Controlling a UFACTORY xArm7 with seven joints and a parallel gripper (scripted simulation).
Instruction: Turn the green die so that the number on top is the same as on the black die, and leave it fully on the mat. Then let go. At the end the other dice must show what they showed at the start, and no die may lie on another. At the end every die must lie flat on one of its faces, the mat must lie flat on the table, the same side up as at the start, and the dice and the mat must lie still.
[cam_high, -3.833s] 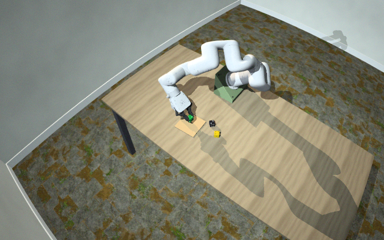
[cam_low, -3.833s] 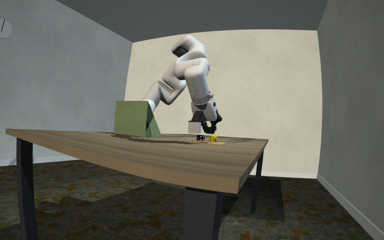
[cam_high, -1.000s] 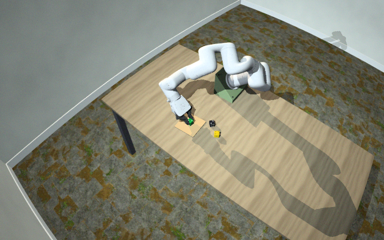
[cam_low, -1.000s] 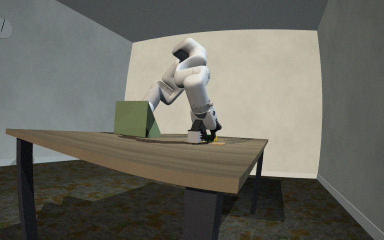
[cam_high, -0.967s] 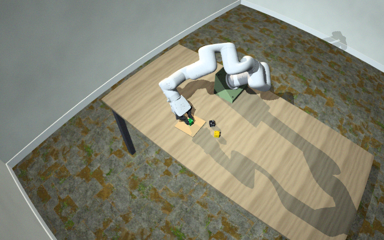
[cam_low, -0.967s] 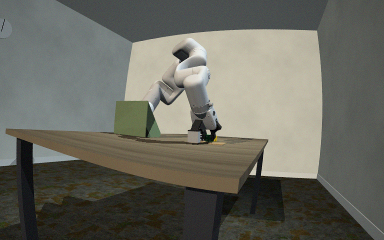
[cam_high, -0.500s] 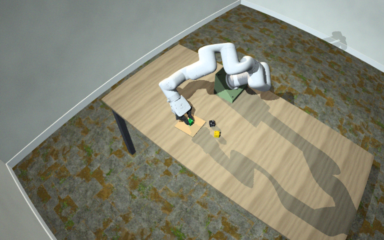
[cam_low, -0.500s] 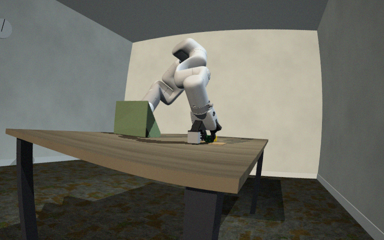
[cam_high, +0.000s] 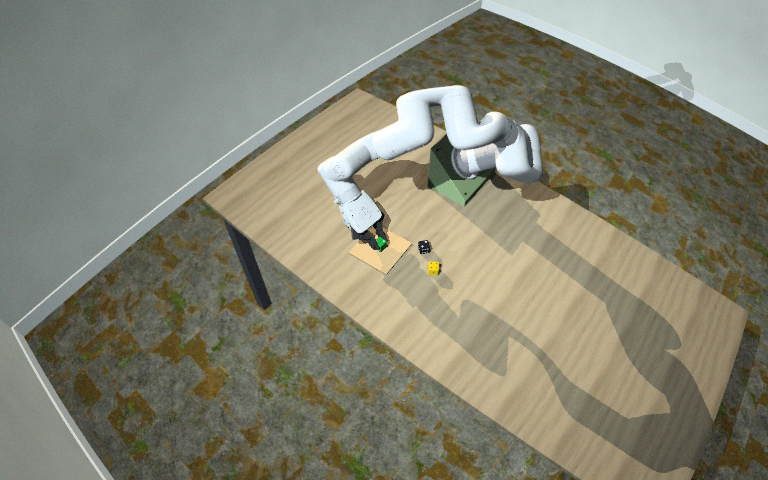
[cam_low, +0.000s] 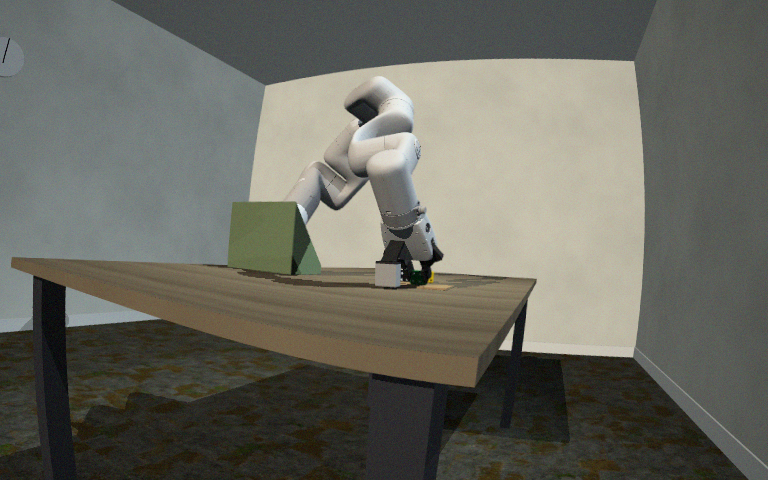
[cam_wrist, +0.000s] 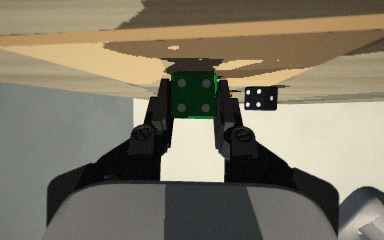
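My gripper is now 1 cm to the right of the green die and 1 cm above it. The rest, counted from my hand: black die (9 cm behind, 11 cm to the left, 2 cm below); then yellow die (5 cm behind, 18 cm to the left, 2 cm below); then tan mat (1 cm to the left, 3 cm below).
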